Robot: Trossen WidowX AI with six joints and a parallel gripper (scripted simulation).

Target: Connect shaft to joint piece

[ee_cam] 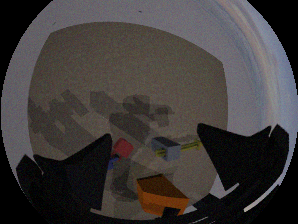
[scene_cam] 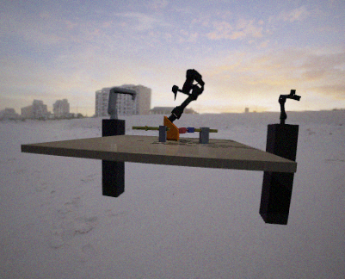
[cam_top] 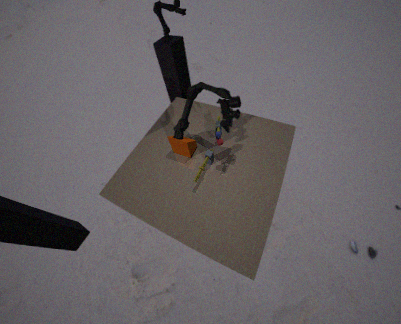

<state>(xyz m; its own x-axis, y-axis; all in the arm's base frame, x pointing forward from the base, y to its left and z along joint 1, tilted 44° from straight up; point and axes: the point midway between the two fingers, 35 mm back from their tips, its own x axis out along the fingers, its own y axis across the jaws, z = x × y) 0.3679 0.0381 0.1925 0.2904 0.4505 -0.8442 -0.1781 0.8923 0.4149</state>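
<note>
The red square joint piece is 80 mm behind my gripper tip, 10 mm to the left of it and 190 mm below it.
</note>
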